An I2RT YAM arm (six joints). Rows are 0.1 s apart.
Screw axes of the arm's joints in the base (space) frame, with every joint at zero. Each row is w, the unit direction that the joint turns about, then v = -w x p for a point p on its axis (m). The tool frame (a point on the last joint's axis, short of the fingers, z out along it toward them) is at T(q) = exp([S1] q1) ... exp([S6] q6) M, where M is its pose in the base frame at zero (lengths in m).
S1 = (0, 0, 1, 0.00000, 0.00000, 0.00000)
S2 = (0, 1, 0, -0.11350, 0.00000, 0.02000)
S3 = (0, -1, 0, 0.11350, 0.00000, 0.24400)
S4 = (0, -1, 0, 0.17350, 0.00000, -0.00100)
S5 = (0, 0, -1, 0.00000, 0.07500, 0.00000)
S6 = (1, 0, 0, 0.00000, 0.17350, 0.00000)
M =
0 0 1 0.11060
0 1 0 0.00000
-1 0 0 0.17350
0 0 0 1
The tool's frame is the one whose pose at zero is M.
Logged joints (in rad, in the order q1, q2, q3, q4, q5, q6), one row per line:
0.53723 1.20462 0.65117 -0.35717 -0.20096 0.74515
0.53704 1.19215 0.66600 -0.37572 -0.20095 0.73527
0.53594 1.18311 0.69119 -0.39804 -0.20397 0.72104
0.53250 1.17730 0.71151 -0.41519 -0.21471 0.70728
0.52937 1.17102 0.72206 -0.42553 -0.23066 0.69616
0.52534 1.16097 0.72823 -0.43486 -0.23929 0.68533
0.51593 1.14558 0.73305 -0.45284 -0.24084 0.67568
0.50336 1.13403 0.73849 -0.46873 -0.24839 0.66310
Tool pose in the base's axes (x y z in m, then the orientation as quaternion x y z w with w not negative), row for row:
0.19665 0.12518 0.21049 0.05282 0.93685 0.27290 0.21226
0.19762 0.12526 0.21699 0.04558 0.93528 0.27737 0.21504
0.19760 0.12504 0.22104 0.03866 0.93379 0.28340 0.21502
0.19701 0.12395 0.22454 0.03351 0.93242 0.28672 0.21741
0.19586 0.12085 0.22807 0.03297 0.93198 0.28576 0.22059
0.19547 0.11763 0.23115 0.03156 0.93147 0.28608 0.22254
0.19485 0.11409 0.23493 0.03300 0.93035 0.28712 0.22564
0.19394 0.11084 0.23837 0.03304 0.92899 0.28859 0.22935
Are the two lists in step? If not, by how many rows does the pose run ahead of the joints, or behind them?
The pose runs 2 rows ahead of the joints: the pose in row i belongs to the joints in row i + 2.
